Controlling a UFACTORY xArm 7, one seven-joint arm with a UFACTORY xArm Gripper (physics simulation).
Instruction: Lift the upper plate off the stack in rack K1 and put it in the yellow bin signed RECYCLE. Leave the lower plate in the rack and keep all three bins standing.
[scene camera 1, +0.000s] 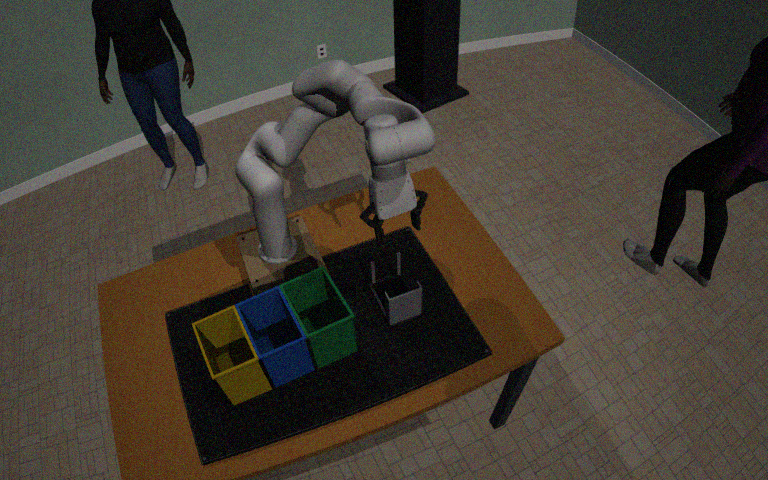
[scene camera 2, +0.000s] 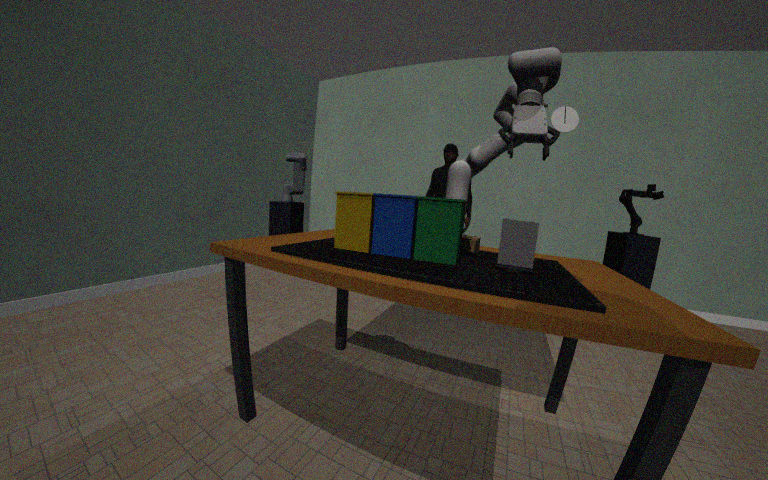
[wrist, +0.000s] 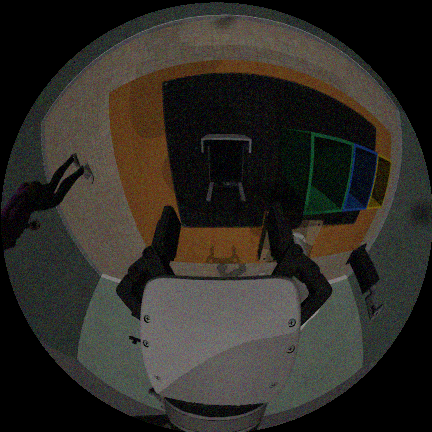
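Pixels of known places: gripper, between the fingertips: (scene camera 1: 399, 234) (scene camera 2: 527, 157) (wrist: 221, 212); arm's base, origin of its link: (scene camera 1: 277, 249).
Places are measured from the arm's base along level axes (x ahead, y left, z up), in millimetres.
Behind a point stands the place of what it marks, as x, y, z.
Rack K1 (scene camera 1: 405, 305) @[425, 169, 45] (scene camera 2: 518, 243) @[426, 171, 36] (wrist: 226, 136) @[425, 168, 75] is a light grey holder with a tall front wall and two thin posts at its arm side. Its inside is dark; the upper and lower plates cannot be told apart there. The yellow bin (scene camera 1: 243, 387) @[381, -317, 30] (scene camera 2: 353, 223) @[383, -304, 42] (wrist: 382, 175) @[310, -358, 106] stands upright at the far end of the bin row; its sign cannot be read. The blue bin (scene camera 1: 291, 365) @[399, -175, 36] (scene camera 2: 392, 226) @[398, -179, 45] (wrist: 364, 175) @[308, -226, 99] and green bin (scene camera 1: 336, 342) @[414, -43, 48] (scene camera 2: 437, 232) @[414, -48, 42] (wrist: 325, 200) @[243, -60, 95] stand upright beside it. My gripper (scene camera 1: 398, 233) @[379, 185, 273] (scene camera 2: 528, 157) @[379, 185, 273] (wrist: 221, 212) @[379, 185, 273] is open and empty, pointing down, well above the rack's height and toward its post side.
The black mat (scene camera 1: 396, 367) @[526, 63, -42] (scene camera 2: 481, 277) @[524, 69, -43] (wrist: 240, 100) @[515, 106, -43] lies on the orange-brown table (scene camera 1: 498, 277) @[466, 498, -56] (scene camera 2: 668, 316) @[634, 448, -56] (wrist: 135, 165) @[419, 484, -56]. The green bin is the nearest bin to the rack. The arm's base stands on a plate (scene camera 1: 249, 254) @[-34, -86, 3] behind the bins. People stand beyond the table.
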